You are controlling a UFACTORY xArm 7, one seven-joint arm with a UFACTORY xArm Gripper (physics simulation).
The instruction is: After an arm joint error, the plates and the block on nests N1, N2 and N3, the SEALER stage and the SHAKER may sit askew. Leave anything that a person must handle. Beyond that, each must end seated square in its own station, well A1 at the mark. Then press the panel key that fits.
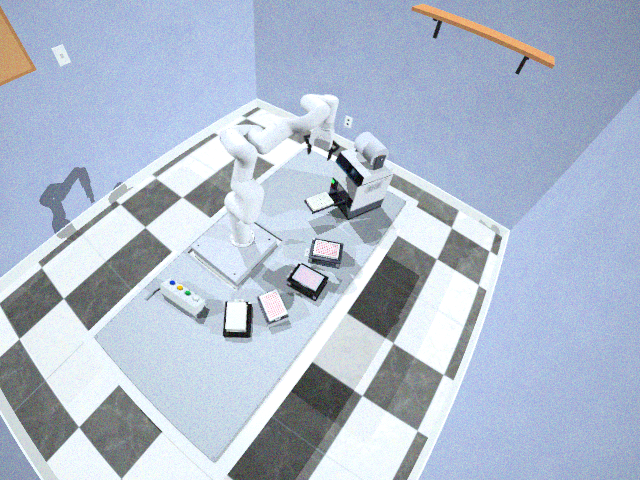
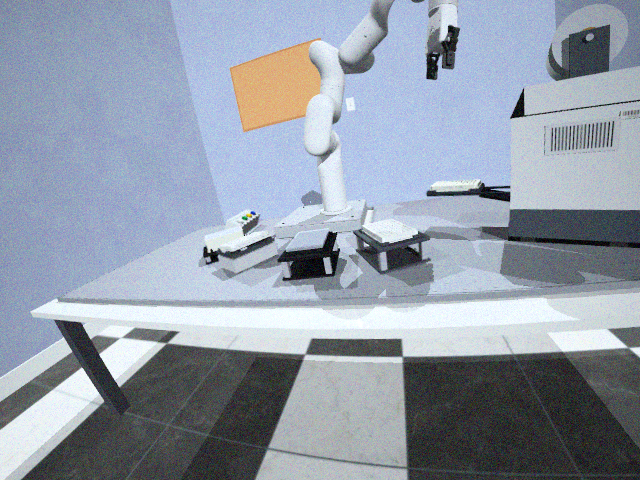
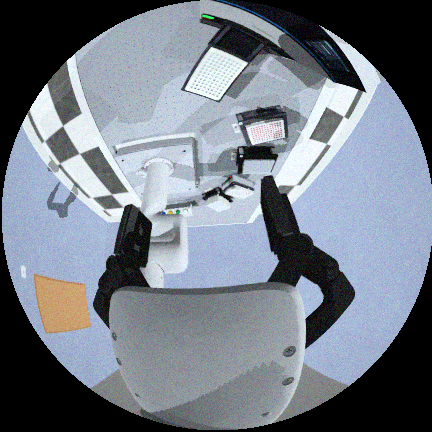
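Observation:
My gripper (image 1: pixel 320 153) (image 2: pixel 440 72) (image 3: pixel 195 201) is open and empty, high above the table beside the sealer (image 1: pixel 373 189) (image 2: pixel 573 178). A white plate (image 1: pixel 320 201) (image 2: pixel 456 184) (image 3: pixel 216 73) lies on the stage extended from the sealer. A red-welled plate (image 1: pixel 326 249) (image 2: pixel 390 230) (image 3: pixel 266 131) lies on a dark nest. A pink-topped plate (image 1: pixel 308 277) (image 2: pixel 309 240) (image 3: pixel 258 165) lies on a black nest. Another red-welled plate (image 1: pixel 272 305) (image 2: pixel 247 241) lies on a pale box-like base. A white block (image 1: pixel 236 316) (image 3: pixel 218 202) lies on a black nest. Exact seating, A1 corners and labels are too small to tell.
The key panel (image 1: pixel 178 298) with blue, yellow, green and white keys stands at the table's side, past the arm's base plate (image 1: pixel 219 263). A green light (image 1: pixel 333 181) (image 3: pixel 208 17) shows on the sealer. A grey cylinder (image 1: pixel 370 147) stands on top of the sealer.

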